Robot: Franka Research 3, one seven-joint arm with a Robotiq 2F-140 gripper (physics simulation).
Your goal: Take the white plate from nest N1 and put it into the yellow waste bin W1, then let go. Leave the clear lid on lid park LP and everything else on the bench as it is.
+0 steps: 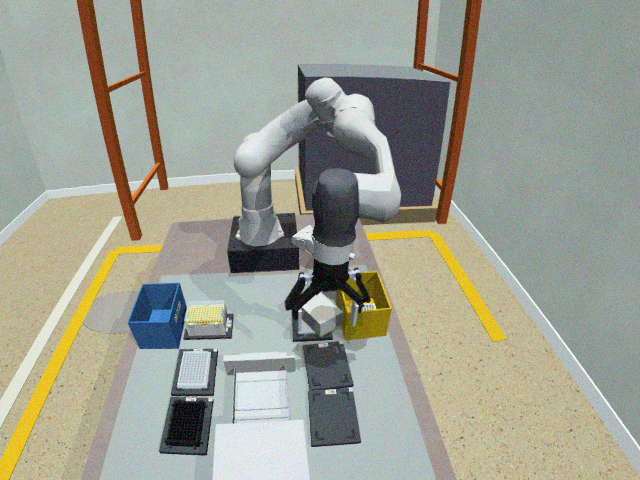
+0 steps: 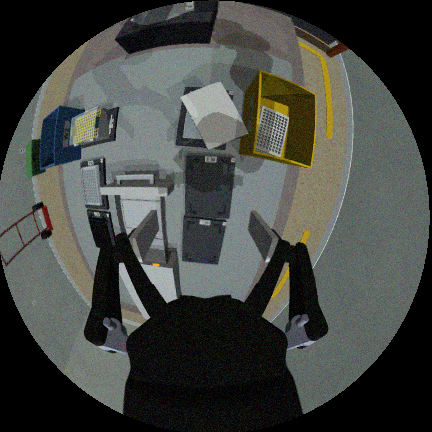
Labels:
My gripper shows in image 1 and in image 2. A whitish block shows in image 1 and in image 2. The same spot on my gripper: [image 1: 294, 301] is [image 2: 117, 278]. The same spot on the whitish block: [image 2: 213, 113] is [image 1: 318, 306].

